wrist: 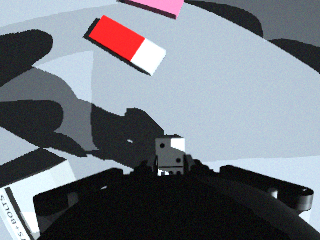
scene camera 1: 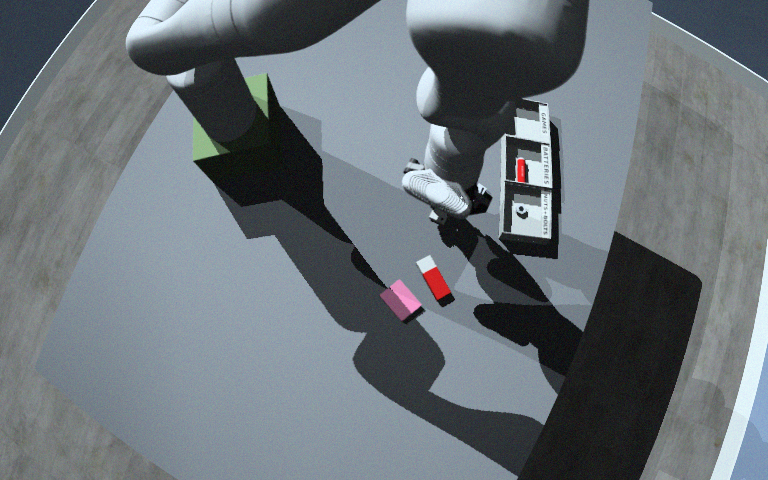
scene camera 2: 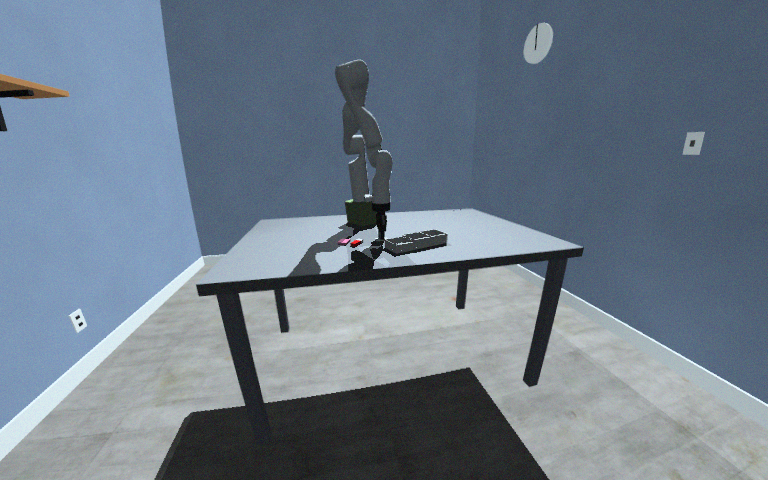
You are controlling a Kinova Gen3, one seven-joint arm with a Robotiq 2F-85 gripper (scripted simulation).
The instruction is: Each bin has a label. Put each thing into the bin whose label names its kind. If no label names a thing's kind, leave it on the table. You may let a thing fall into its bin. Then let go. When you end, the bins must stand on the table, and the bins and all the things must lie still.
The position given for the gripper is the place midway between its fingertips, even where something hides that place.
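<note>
The wrist view shows the gripper [wrist: 170, 165], and a pink block [scene camera 1: 397, 297] is visible in the scene as well. A domino [wrist: 170, 151] can be seen too, along with a red-and-white box [scene camera 1: 427, 267], which also appears in the wrist view [wrist: 137, 50].
</note>
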